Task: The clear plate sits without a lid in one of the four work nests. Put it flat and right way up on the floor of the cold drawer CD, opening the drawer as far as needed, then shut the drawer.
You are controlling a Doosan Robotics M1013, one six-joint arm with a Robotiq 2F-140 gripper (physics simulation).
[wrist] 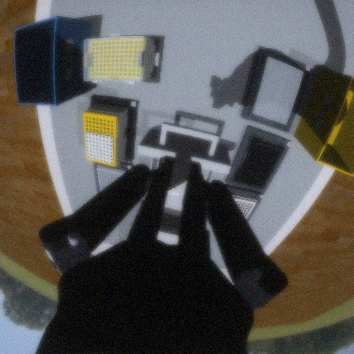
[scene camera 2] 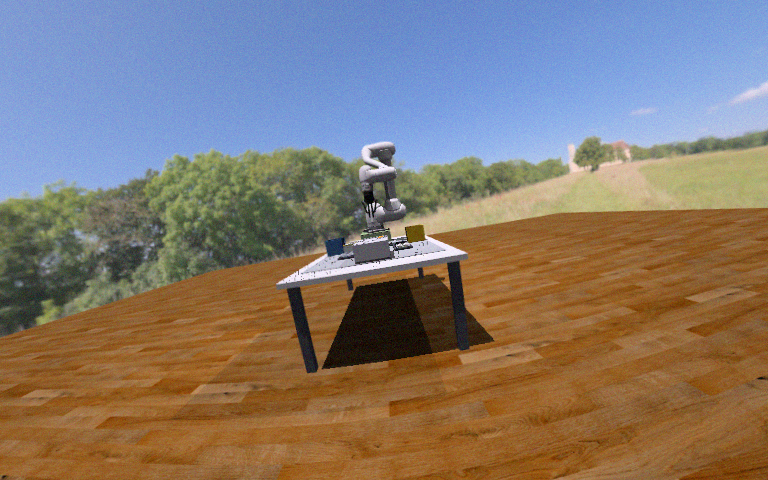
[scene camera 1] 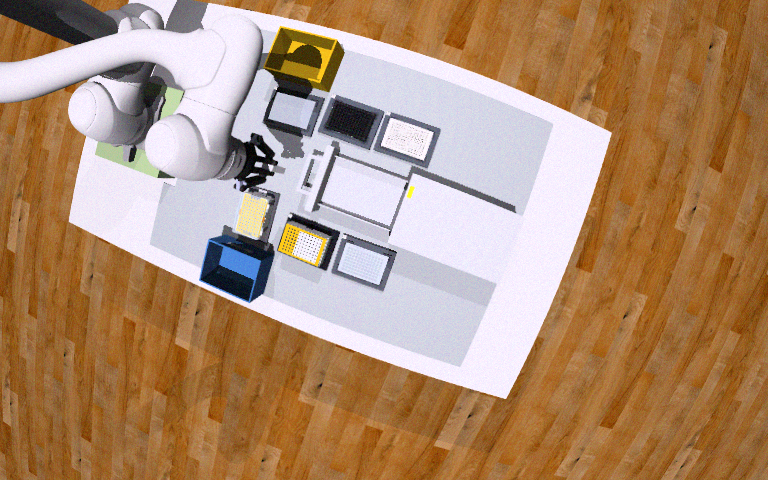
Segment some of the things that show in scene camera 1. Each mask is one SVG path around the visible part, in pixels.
My gripper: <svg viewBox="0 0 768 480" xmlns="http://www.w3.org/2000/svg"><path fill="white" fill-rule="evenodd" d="M262 135L252 133L250 136L251 140L243 142L246 149L246 161L242 171L234 178L236 183L233 188L244 192L250 187L265 183L266 177L274 176L275 172L285 173L286 168L278 166L278 161L273 160L275 152L264 142ZM255 146L263 154L265 154L265 157L257 155Z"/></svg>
A white plate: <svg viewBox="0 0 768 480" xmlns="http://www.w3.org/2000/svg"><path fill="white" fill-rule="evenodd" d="M390 118L381 146L424 160L434 132Z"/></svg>
